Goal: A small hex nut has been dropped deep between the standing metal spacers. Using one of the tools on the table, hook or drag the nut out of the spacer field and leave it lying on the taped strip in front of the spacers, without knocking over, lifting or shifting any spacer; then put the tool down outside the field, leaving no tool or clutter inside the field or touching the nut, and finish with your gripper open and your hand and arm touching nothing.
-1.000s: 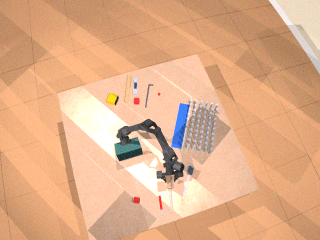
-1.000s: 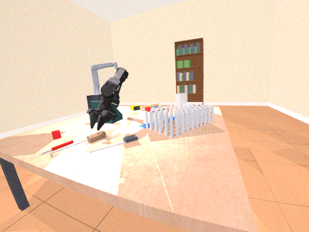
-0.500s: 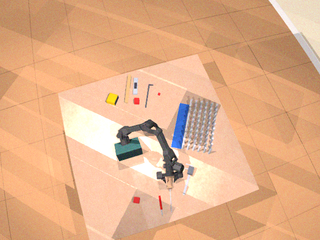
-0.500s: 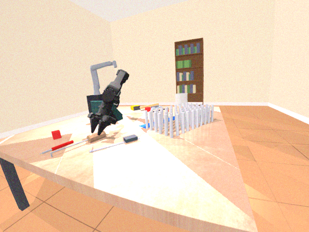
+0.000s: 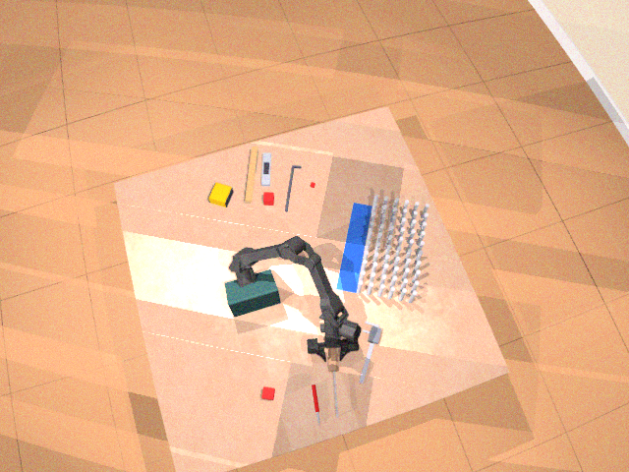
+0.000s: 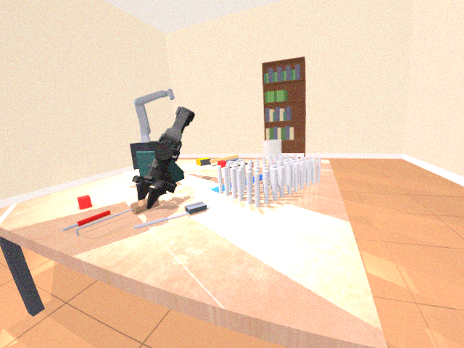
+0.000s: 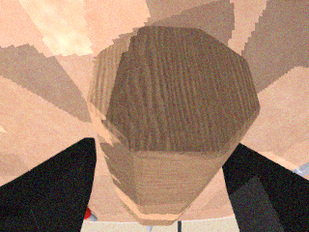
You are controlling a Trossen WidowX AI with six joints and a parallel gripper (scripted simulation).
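Right now the blue taped strip is 270 mm ahead of my gripper tip, 390 mm to the left of it and 10 mm below it. Round my gripper tip: red-handled screwdriver (130 mm behind, 150 mm to the right).
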